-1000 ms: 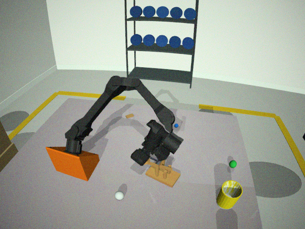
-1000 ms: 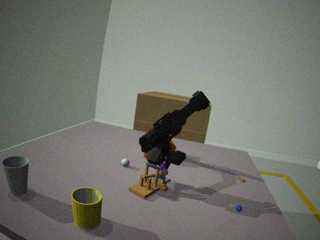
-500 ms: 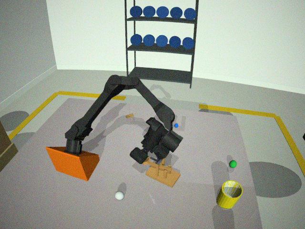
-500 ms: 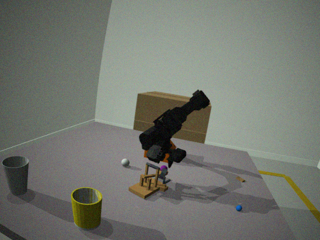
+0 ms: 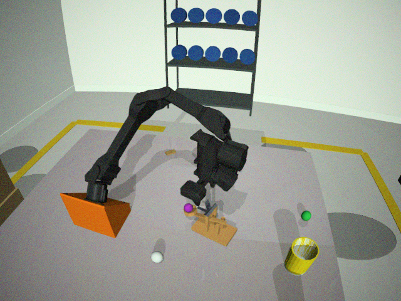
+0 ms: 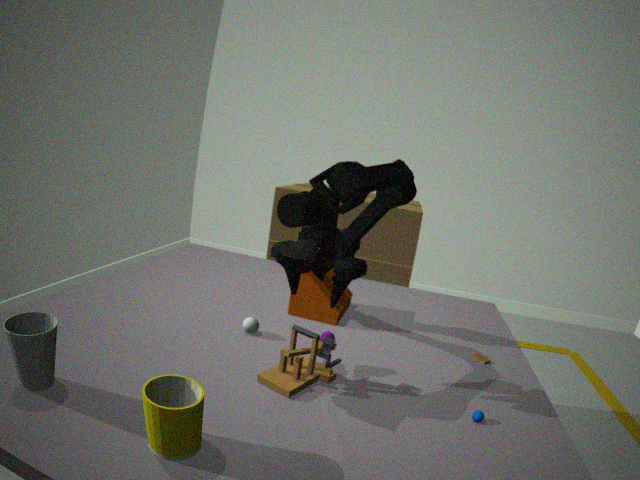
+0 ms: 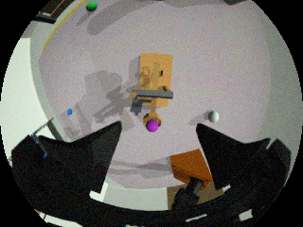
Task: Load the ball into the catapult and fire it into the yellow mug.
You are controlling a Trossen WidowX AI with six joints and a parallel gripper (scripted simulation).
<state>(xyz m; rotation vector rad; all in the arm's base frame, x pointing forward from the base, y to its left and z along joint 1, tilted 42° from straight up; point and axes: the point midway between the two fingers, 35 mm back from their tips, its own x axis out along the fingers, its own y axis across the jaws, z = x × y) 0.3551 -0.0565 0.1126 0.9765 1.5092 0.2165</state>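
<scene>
The purple ball is 100 mm below my gripper tip, 60 mm behind it and 40 mm to the left of it. Round my gripper tip: wooden catapult (110 mm below, 30 mm to the left, 10 mm ahead); then yellow mug (310 mm ahead, 150 mm to the right, 130 mm below); then white ball (150 mm to the right, 140 mm below, 140 mm behind).
</scene>
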